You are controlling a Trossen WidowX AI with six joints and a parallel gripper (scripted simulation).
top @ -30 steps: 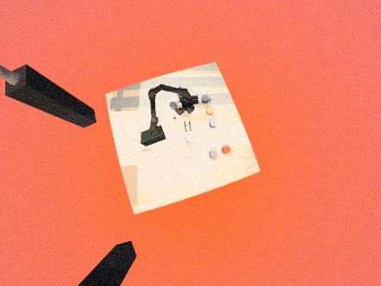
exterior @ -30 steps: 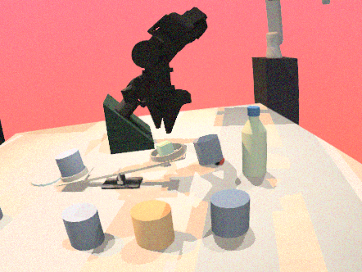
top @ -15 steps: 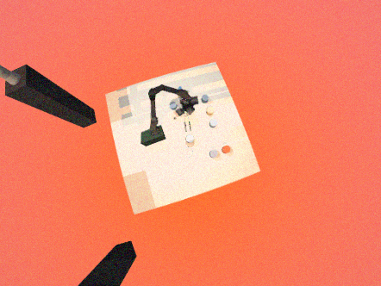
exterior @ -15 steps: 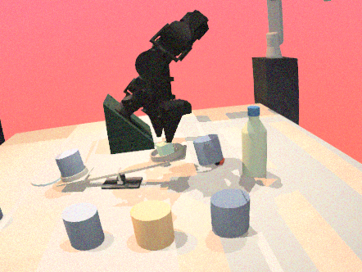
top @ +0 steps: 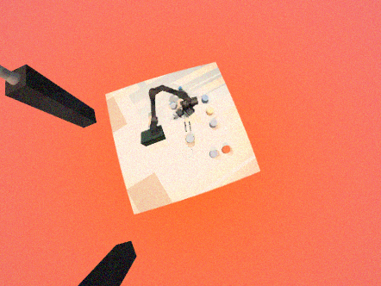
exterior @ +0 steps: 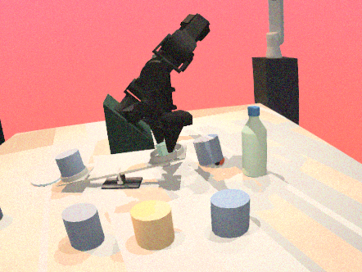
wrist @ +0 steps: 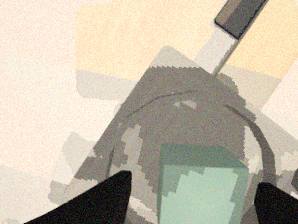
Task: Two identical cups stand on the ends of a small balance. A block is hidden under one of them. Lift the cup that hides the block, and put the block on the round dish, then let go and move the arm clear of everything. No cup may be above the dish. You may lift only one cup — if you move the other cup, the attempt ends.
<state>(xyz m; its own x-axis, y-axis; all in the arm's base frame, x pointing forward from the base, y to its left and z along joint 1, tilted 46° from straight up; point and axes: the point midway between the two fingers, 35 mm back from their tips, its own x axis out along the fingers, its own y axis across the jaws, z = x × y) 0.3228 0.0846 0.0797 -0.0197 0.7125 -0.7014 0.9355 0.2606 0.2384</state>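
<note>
Now: the pale green block right at my gripper tip. From my gripper tip the other things lie so: red toy car 90 mm behind, 130 mm to the left, 70 mm below; then pale green bottle 20 mm ahead, 220 mm to the left, 30 mm above; then balance beam 20 mm behind, 120 mm to the right, 60 mm below.
</note>
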